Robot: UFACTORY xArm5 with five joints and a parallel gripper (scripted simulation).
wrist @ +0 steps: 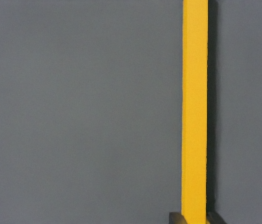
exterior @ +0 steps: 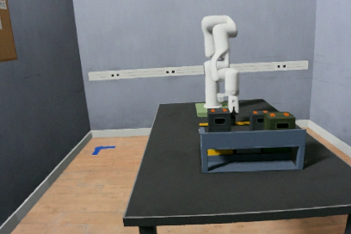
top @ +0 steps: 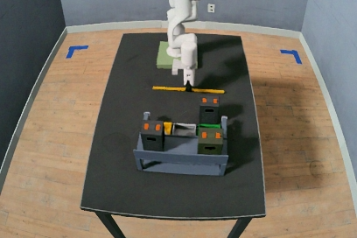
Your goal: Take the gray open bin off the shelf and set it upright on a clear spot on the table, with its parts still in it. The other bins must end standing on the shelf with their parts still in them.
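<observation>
My gripper is now 34 cm short of the gray open bin and 1 cm below it. The rest, counted from my hand: green bin: 34 cm ahead, 11 cm to the left, 1 cm above; then yellow bar: 2 cm below; then yellow bin: 34 cm ahead, 11 cm to the right, 1 cm above.
</observation>
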